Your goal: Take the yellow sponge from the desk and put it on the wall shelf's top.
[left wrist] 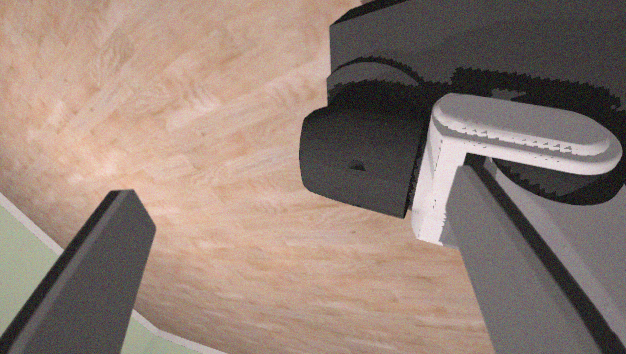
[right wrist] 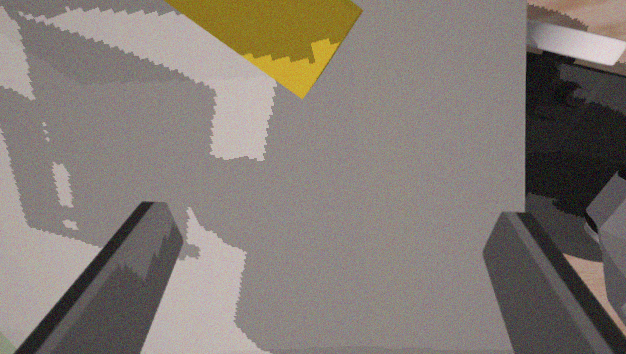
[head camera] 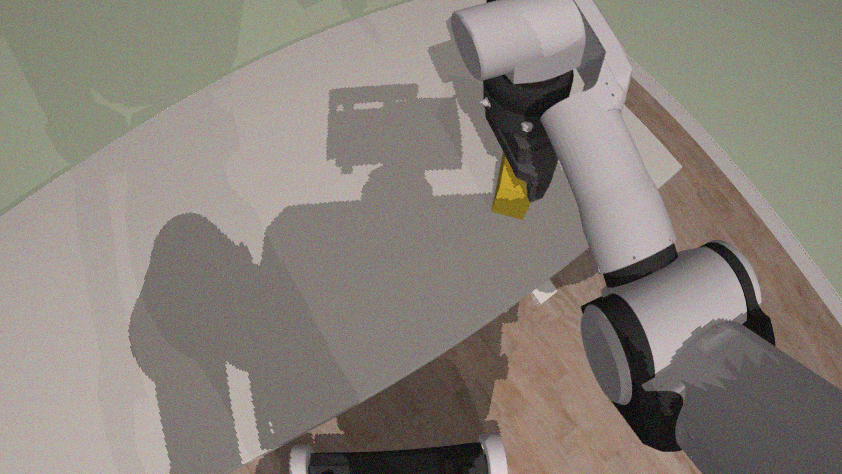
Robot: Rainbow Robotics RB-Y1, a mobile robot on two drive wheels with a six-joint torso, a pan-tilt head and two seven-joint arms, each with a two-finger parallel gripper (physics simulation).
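Where they show: left gripper, fingertip midpoint: [left wrist: 295, 198]; right gripper, fingertip midpoint: [right wrist: 327, 226] [head camera: 517, 161]; robot's base at its link origin: [head camera: 397, 472].
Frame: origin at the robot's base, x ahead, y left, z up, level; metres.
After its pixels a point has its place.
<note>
The yellow sponge [head camera: 511, 197] {z 0.778, x 0.454, y -0.217 m} [right wrist: 295, 35] {z 0.798, x 0.474, y -0.229 m} lies on the light grey desk [head camera: 282, 153] {z 0.721, x 0.614, y 0.164 m} [right wrist: 400, 150] {z 0.721, x 0.380, y -0.151 m}. In the head camera my right gripper covers part of it; in the right wrist view it shows at the top edge, cut off by the frame, beyond the fingertips. My right gripper [right wrist: 327, 226] {z 0.909, x 0.431, y -0.193 m} is open and empty above the desk, with the sponge not between its fingers. My left gripper [left wrist: 295, 198] {z 0.585, x -0.399, y 0.223 m} is open and empty, with wooden floor behind its fingers; it does not show in the head camera. The wall shelf does not show in these views.
Wooden floor [head camera: 547, 347] {z 0.001, x 0.353, y -0.514 m} [left wrist: 225, 270] {z 0.001, x -1.293, y -1.229 m} lies beside and below the desk. Green wall [head camera: 117, 47] {z 0.918, x 0.806, y 0.525 m} stands behind the desk and at the right. Part of the robot's dark base [head camera: 394, 462] {z 0.191, x 0.044, y 0.005 m} shows at the bottom of the head camera. Shadows of the robot fall across the desk.
</note>
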